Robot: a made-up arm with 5 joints.
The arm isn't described. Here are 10 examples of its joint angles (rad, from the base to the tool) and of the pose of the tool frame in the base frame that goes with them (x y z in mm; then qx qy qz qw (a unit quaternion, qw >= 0)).
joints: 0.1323 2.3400 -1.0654 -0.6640 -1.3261
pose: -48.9 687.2 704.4 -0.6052 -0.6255 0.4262 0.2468
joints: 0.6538 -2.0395 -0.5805 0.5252 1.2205
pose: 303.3 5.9 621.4 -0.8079 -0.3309 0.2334 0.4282
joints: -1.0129 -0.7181 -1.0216 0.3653 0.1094
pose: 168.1 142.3 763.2 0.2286 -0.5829 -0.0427 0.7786
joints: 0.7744 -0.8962 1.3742 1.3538 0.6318
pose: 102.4 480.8 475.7 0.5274 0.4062 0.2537 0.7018
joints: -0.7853 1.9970 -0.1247 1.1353 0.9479
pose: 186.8 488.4 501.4 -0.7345 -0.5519 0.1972 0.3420
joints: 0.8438 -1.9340 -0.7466 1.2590 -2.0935
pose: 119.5 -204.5 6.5 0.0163 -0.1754 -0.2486 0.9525
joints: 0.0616 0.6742 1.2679 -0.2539 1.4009
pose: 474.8 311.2 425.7 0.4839 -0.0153 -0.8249 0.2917
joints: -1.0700 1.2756 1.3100 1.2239 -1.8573
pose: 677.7 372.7 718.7 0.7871 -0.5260 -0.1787 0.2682
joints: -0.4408 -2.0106 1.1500 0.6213 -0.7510
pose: 219.4 539.0 78.5 0.4158 0.2544 0.3556 0.7975
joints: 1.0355 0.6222 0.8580 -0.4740 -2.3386
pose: 432.4 -387.6 619.2 -0.2435 -0.0311 0.0833 0.9658
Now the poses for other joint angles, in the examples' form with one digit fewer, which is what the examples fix.
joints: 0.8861 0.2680 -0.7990 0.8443 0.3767
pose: 101 -231 835 0.419 -0.538 -0.390 0.619
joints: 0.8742 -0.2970 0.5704 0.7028 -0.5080
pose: 401 -41 398 0.338 -0.016 -0.061 0.939
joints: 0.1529 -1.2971 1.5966 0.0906 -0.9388
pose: 51 518 211 0.349 0.419 0.398 0.738
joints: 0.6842 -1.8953 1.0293 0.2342 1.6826
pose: 333 138 1064 -0.327 -0.904 -0.045 0.271
